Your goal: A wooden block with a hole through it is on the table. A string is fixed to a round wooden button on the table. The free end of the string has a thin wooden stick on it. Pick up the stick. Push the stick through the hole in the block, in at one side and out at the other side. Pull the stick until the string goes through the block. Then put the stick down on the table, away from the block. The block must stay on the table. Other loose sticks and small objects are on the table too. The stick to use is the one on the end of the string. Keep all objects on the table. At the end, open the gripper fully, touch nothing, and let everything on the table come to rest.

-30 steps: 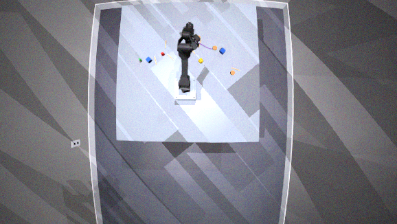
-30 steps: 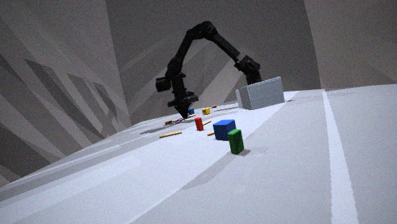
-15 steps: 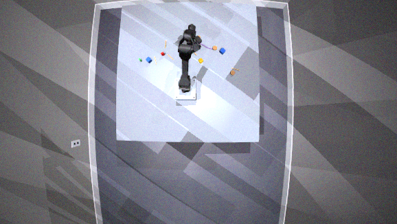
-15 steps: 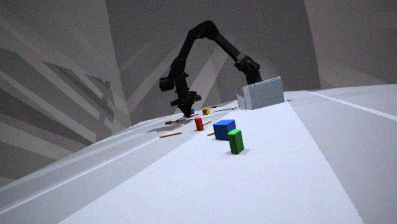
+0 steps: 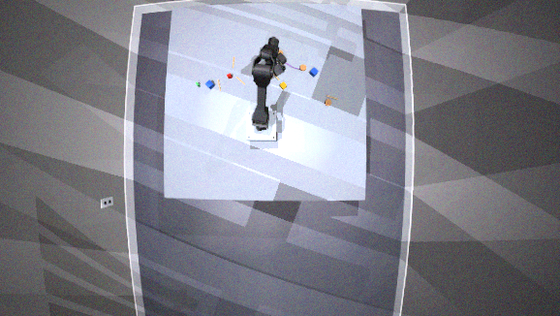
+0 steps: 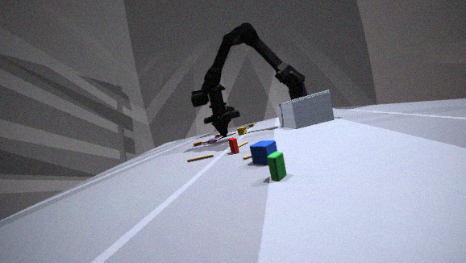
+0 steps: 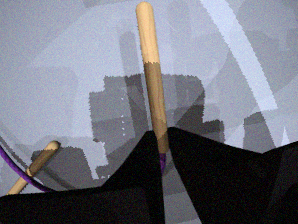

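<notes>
Now: gripper tip 10 cm past the yellow wooden block and 5 cm to the left of it. From my gripper tip the other things lie so: thin wooden stick (1 cm to the right, 1 cm behind); then round orange button (20 cm to the right, 1 cm below); then red block (26 cm to the left, 3 cm ahead).
</notes>
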